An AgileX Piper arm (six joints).
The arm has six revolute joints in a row. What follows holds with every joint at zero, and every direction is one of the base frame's.
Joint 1 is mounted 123 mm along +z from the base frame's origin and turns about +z.
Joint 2 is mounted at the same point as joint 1 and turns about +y.
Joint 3 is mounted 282.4 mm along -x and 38.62 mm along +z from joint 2 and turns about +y.
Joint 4 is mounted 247.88 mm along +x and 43.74 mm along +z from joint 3 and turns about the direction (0.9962, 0, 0.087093).
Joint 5 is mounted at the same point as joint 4 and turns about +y.
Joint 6 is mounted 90.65 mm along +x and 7.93 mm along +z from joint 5 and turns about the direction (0.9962, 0, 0.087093).
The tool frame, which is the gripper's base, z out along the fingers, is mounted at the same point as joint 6; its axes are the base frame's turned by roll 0, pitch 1.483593 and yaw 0 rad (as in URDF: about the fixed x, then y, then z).
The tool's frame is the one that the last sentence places.
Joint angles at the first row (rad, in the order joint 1, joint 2, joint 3, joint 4, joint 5, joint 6):
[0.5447, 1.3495, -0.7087, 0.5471, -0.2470, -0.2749]
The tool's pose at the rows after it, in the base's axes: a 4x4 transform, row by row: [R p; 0 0 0 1], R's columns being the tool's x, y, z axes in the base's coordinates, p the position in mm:
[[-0.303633 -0.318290 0.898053 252.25], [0.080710 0.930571 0.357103 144.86], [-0.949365 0.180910 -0.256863 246.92], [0 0 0 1]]
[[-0.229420 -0.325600 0.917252 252.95], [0.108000 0.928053 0.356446 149.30], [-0.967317 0.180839 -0.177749 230.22], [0 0 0 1]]
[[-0.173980 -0.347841 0.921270 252.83], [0.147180 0.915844 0.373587 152.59], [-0.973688 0.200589 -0.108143 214.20], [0 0 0 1]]
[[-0.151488 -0.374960 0.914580 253.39], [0.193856 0.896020 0.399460 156.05], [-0.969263 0.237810 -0.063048 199.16], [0 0 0 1]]
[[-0.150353 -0.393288 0.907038 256.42], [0.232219 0.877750 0.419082 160.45], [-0.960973 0.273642 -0.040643 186.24], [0 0 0 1]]
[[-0.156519 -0.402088 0.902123 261.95], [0.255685 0.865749 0.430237 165.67], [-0.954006 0.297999 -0.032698 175.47], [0 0 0 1]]
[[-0.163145 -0.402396 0.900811 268.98], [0.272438 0.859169 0.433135 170.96], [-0.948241 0.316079 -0.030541 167.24], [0 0 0 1]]
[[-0.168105 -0.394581 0.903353 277.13], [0.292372 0.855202 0.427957 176.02], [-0.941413 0.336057 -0.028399 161.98], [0 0 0 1]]
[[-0.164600 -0.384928 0.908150 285.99], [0.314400 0.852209 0.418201 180.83], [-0.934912 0.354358 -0.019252 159.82], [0 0 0 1]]
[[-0.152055 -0.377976 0.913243 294.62], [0.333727 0.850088 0.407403 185.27], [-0.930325 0.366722 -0.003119 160.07], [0 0 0 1]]
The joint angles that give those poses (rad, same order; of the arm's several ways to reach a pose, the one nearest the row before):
[0.5826, 1.4121, -0.6587, 0.4730, -0.4446, -0.1914]
[0.6037, 1.4794, -0.6089, 0.3920, -0.6370, -0.0939]
[0.6119, 1.5498, -0.5663, 0.3135, -0.8101, 0.0082]
[0.6130, 1.6215, -0.5403, 0.2488, -0.9445, 0.1057]
[0.6130, 1.6905, -0.5374, 0.2099, -1.0344, 0.1764]
[0.6130, 1.7538, -0.5536, 0.1899, -1.0874, 0.2192]
[0.6130, 1.8071, -0.5812, 0.1837, -1.1145, 0.2451]
[0.6129, 1.8494, -0.6168, 0.1892, -1.1237, 0.2652]
[0.6121, 1.8824, -0.6572, 0.2002, -1.1262, 0.2787]
[0.6112, 1.9075, -0.6979, 0.2123, -1.1281, 0.2840]

